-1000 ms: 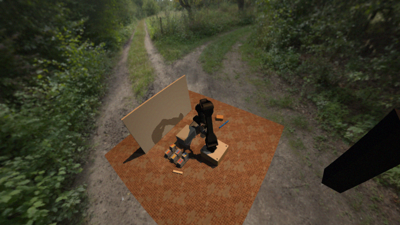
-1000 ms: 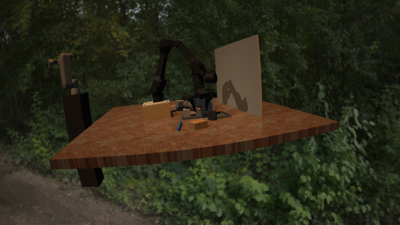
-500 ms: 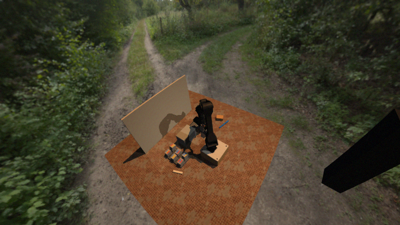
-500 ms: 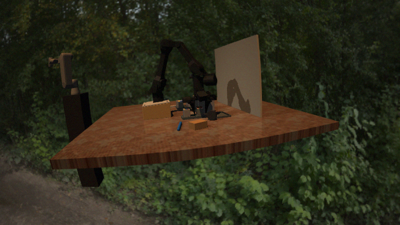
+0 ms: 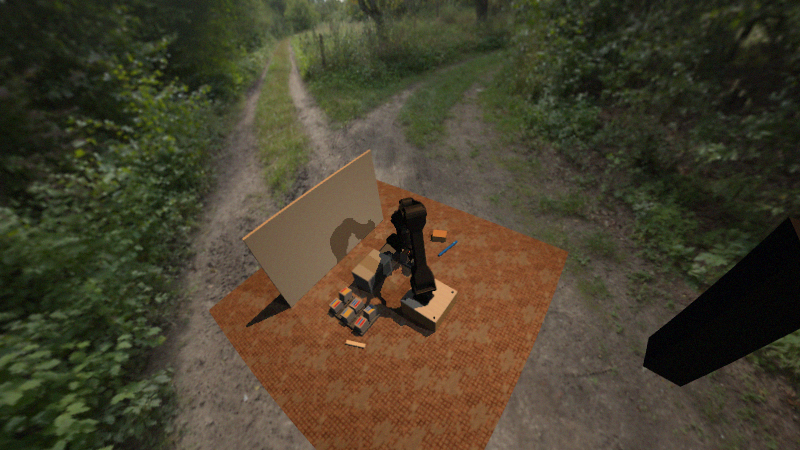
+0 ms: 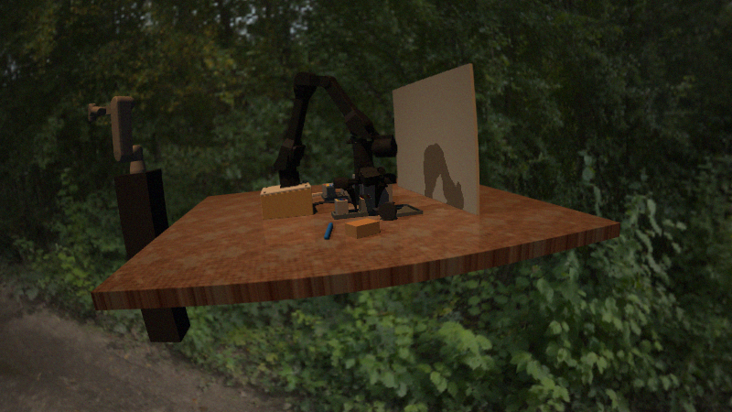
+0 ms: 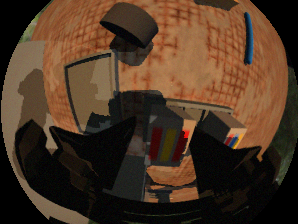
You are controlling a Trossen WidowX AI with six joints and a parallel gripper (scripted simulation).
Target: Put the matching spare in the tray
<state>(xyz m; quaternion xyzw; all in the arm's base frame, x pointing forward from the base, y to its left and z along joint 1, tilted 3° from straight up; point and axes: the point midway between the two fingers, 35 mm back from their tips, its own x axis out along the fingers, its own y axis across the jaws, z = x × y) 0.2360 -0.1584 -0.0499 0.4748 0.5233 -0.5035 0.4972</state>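
Now: the grey-rimmed tray 110 mm ahead of my gripper tip, 10 mm to the right of it and 10 mm below it. The rest, counted from my gripper tip: striped spare 80 mm behind, 20 mm above; dark round object 90 mm to the right, 50 mm ahead, 10 mm above; mounted unit 190 mm to the left, 50 mm ahead, 30 mm above.
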